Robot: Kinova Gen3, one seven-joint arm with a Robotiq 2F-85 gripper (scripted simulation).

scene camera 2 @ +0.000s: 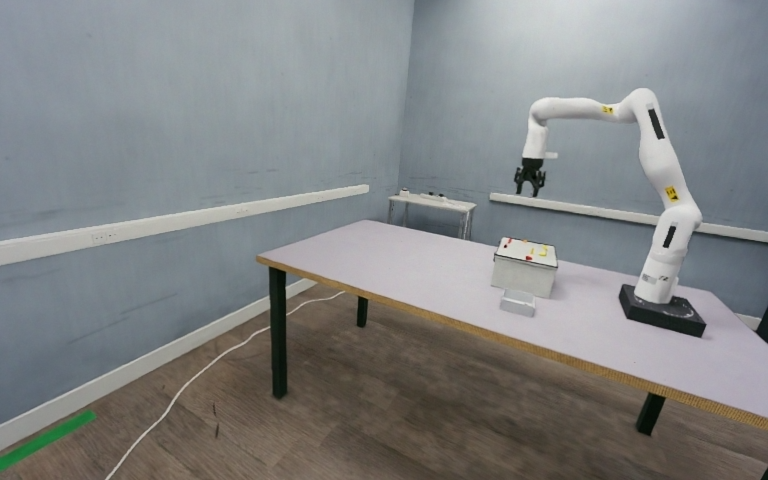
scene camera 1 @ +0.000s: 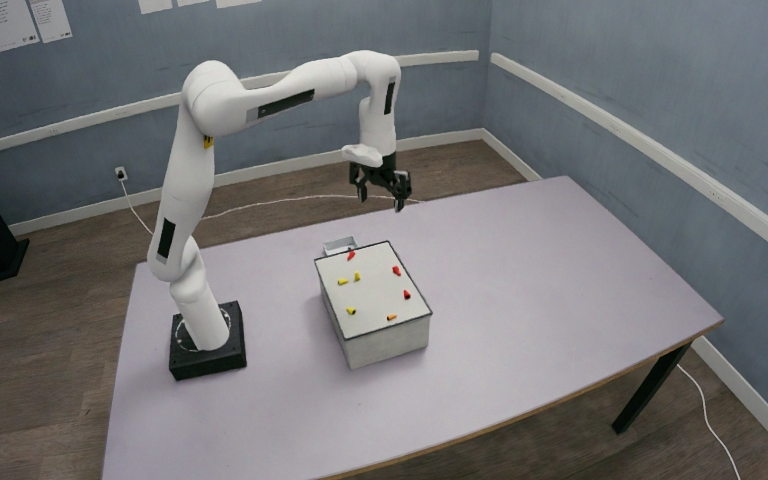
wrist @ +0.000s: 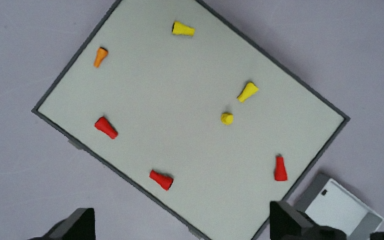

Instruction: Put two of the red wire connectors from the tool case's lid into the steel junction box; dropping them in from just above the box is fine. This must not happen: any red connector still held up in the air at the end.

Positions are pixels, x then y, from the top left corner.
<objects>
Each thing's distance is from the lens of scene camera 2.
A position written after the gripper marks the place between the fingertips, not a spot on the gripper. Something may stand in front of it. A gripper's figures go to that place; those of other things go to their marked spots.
gripper (scene camera 2: 525,196): 1.38 m
grey tool case (scene camera 2: 521,275): 1.32 m
</objects>
